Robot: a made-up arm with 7 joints.
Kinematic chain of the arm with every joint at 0, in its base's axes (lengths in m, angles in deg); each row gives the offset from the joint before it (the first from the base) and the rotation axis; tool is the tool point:
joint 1: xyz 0 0 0 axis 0 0.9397 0.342
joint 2: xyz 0 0 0 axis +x
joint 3: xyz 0 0 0 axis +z
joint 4: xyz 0.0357 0 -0.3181 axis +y
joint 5: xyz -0.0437 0 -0.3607 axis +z
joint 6: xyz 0 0 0 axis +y
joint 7: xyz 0 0 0 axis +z
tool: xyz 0 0 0
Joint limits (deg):
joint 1: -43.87..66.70
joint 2: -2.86..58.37
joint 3: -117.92..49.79
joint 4: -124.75..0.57
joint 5: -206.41..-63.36
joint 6: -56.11..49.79
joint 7: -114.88..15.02
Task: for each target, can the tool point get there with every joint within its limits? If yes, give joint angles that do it. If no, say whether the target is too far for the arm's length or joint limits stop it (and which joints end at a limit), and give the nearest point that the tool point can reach.
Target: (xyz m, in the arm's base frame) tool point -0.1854 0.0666 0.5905
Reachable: no: joint limits stop it (at a limit: joint 1, joint 2, joint 3, joint 4) | nearest point 0.1295 0.2198 0.2905 | short by 0.461 m
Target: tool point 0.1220 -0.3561 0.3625
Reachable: no: joint limits stop it (at a limit: joint 1, joint 2, joint 4) | nearest point 0.2487 -0.2885 0.0663 | short by 0.329 m
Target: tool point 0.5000 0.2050 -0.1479
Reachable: yes | joints -21.46 39.61 1.05 -83.35 -142.62 8.55 -8.18
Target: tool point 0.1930 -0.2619 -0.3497
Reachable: yes | joints -12.22 21.04 -69.57 -104.86 -127.19 40.09 2.40
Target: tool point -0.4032 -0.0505 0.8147
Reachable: no: too far | nearest point 0.1295 0.2198 0.2905 | short by 0.795 m
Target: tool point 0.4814 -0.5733 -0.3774
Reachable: no: too far | nearest point 0.3775 -0.3858 -0.3221 | short by 0.221 m
